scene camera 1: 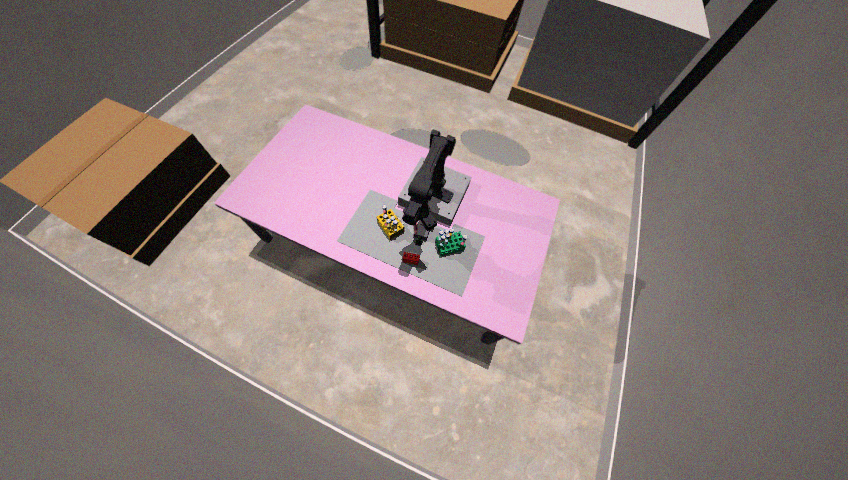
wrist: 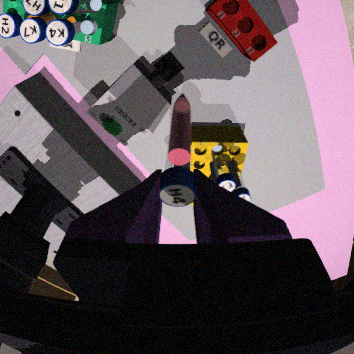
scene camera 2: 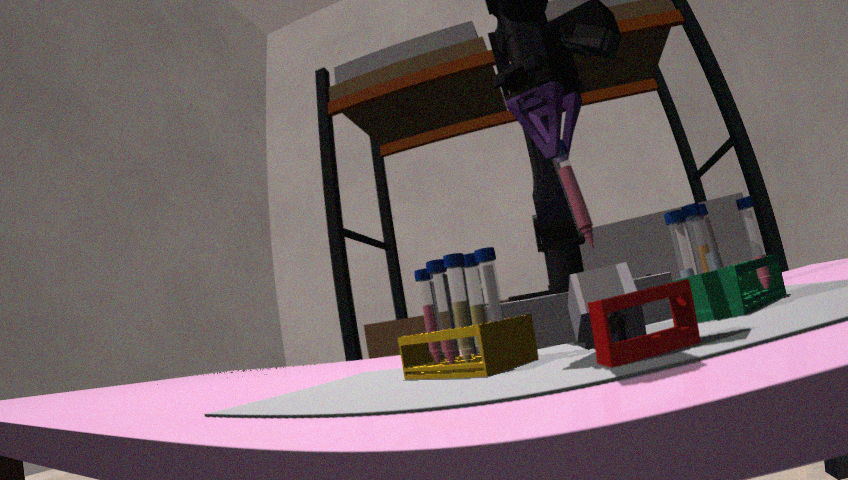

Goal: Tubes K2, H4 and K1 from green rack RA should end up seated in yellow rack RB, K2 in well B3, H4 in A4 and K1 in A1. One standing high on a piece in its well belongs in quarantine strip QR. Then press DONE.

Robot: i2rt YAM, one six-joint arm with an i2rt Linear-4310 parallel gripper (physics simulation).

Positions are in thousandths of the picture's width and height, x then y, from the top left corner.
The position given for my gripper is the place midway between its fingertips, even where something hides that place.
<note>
My gripper (scene camera 2: 657, 332) holds a tube H4 (wrist: 501, 532); nothing else touches it. Further things: a grey mat (scene camera 2: 951, 641) and a grey DONE box (scene camera 2: 725, 584).
My gripper also shows in the wrist view (wrist: 501, 501). The grey mat also shows in the wrist view (wrist: 756, 278). The grey DONE box shows as well in the wrist view (wrist: 374, 301).
</note>
